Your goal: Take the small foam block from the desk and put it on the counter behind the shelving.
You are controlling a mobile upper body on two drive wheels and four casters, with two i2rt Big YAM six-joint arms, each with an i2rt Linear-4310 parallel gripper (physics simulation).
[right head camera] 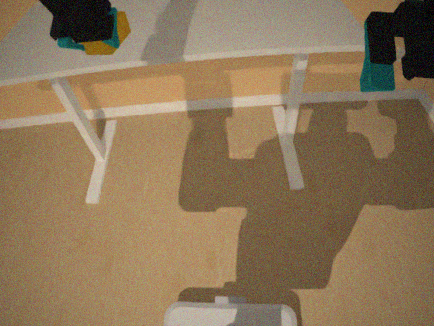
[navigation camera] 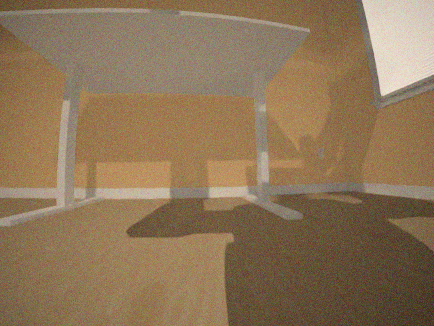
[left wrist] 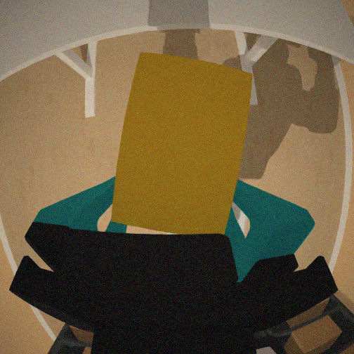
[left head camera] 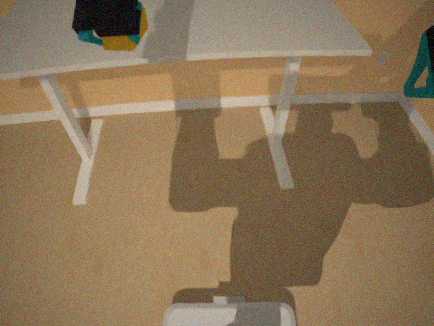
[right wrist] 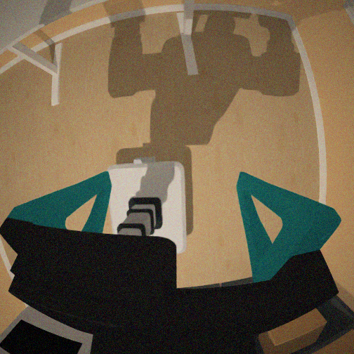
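Note:
The yellow foam block is between the teal fingers of my left gripper, which is shut on it. In the head camera views they appear over the left part of the grey-white desk, above its top. My right gripper is open, its two teal fingers wide apart with nothing between them; it is partly cut off at the right of the left head camera view. The counter and the shelving do not show.
The desk's white legs stand in front of an orange wall with a white baseboard. A bright window is at the upper right. My white base is at the bottom of the head views.

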